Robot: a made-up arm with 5 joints. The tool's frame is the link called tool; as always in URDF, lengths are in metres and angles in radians.
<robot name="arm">
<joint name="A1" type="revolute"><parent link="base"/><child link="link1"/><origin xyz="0.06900 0.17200 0.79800"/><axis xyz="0.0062 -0.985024 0.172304"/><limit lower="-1.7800" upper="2.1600" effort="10" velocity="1"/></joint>
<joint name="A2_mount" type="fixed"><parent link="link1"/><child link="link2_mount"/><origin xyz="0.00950 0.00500 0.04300"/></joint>
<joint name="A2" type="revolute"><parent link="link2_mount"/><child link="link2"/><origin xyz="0.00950 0.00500 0.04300"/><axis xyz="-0.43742 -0.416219 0.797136"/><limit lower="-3.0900" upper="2.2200" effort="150" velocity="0.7"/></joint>
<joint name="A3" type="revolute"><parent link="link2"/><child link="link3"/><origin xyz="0.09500 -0.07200 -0.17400"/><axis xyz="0 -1 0"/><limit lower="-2.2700" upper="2.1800" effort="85" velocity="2.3"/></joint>
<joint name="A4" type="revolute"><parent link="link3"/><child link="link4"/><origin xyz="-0.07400 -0.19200 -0.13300"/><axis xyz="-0.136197 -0.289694 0.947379"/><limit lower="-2.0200" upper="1.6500" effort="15" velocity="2.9"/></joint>
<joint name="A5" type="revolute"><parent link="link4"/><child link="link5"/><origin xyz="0.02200 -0.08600 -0.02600"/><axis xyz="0 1 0"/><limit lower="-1.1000" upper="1.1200" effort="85" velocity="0.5"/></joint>
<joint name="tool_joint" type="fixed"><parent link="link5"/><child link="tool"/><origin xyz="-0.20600 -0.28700 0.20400" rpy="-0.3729 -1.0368 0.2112"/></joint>
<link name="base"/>
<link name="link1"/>
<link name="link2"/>
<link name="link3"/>
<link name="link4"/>
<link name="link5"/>
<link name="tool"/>
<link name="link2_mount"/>
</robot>
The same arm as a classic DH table. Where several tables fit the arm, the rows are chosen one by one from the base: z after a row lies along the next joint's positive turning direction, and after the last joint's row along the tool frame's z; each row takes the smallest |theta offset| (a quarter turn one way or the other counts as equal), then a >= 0, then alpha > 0; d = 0 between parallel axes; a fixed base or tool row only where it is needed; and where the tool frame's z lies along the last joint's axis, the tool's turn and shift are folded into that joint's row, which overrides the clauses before.
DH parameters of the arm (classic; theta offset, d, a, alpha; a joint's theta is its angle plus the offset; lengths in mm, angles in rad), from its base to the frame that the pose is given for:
base (fixed): 0.0063 828 70.1 1.3976
A1: 0.5523 -210.4 61.6 -0.9949
A2: -0.1055 -142.2 -0.4 1.1415
A3: -0.3591 391.4 -92.2 -1.2769
A4: 0 -156.7 18.1 -1.8647
A5: -0.9244 -435.2 79.2 1.3815
tool (fixed): 0.1089 283.9 0 0
Joint limits (rad, base to tool): -1.78..2.16 -3.09..2.22 -2.27..2.18 -2.02..1.65 -1.1..1.12

